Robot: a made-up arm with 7 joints. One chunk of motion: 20 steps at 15 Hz.
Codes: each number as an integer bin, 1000 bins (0 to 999) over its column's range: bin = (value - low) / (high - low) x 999, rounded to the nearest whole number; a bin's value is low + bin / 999 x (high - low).
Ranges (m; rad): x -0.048..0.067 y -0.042..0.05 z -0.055..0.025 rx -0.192..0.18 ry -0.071..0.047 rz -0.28..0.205
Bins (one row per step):
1: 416 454 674 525 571 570
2: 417 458 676 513 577 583
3: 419 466 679 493 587 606
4: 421 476 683 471 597 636
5: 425 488 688 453 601 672
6: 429 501 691 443 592 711
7: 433 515 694 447 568 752
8: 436 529 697 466 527 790
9: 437 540 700 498 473 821
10: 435 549 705 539 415 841
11: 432 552 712 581 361 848
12: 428 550 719 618 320 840
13: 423 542 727 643 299 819
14: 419 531 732 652 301 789
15: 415 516 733 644 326 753
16: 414 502 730 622 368 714
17: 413 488 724 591 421 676
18: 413 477 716 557 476 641
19: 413 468 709 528 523 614
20: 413 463 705 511 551 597
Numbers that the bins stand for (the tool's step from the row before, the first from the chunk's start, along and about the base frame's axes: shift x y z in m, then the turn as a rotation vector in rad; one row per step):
1: -0.00011 -0.00019 -0.00103 0.00350 -0.00355 -0.00327
2: 0.00000 0.00018 -0.00087 -0.00097 -0.00285 0.00304
3: 0.00023 0.00091 -0.00063 -0.00842 -0.00166 0.01420
4: 0.00046 0.00184 -0.00031 -0.01661 -0.00048 0.02877
5: 0.00092 0.00294 0.00010 -0.02332 -0.00001 0.04625
6: 0.00138 0.00414 0.00034 -0.02704 -0.00107 0.06518
7: 0.00184 0.00543 0.00058 -0.02555 -0.00391 0.08509
8: 0.00219 0.00672 0.00082 -0.01847 -0.00875 0.10353
9: 0.00231 0.00773 0.00106 -0.00656 -0.01513 0.11858
10: 0.00208 0.00856 0.00146 0.00871 -0.02198 0.12829
11: 0.00173 0.00883 0.00202 0.02435 -0.02836 0.13169
12: 0.00127 0.00865 0.00258 0.03813 -0.03320 0.12781
13: 0.00069 0.00791 0.00322 0.04744 -0.03568 0.11761
14: 0.00023 0.00690 0.00362 0.05079 -0.03545 0.10305
15: -0.00023 0.00552 0.00370 0.04781 -0.03249 0.08557
16: -0.00034 0.00423 0.00346 0.03962 -0.02753 0.06664
17: -0.00046 0.00294 0.00298 0.02807 -0.02127 0.04819
18: -0.00046 0.00193 0.00234 0.01541 -0.01478 0.03120
19: -0.00046 0.00110 0.00178 0.00461 -0.00922 0.01809
20: -0.00046 0.00064 0.00146 -0.00172 -0.00592 0.00983

